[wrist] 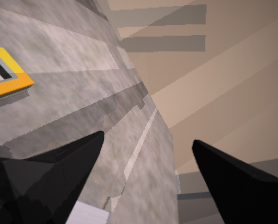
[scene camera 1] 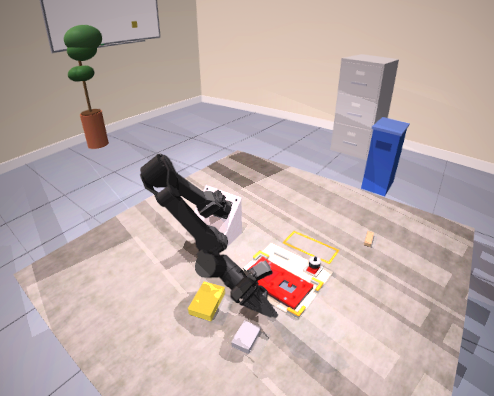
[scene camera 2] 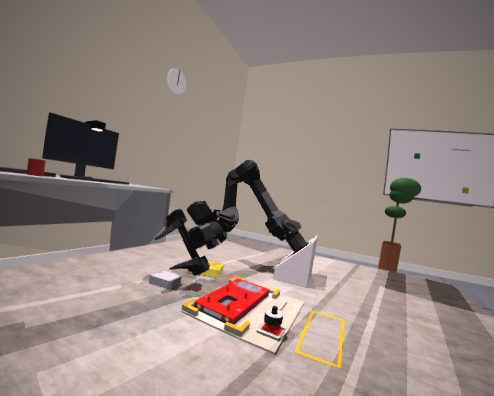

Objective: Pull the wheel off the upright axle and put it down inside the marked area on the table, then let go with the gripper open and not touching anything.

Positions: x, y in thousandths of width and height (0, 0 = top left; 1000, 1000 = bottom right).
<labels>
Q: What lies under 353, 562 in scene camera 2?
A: My gripper.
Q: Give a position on a yellow block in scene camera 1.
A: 424, 749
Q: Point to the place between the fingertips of my gripper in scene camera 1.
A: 556, 799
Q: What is my gripper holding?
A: Nothing.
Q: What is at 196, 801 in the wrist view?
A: My gripper.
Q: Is my gripper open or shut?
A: Open.
</labels>
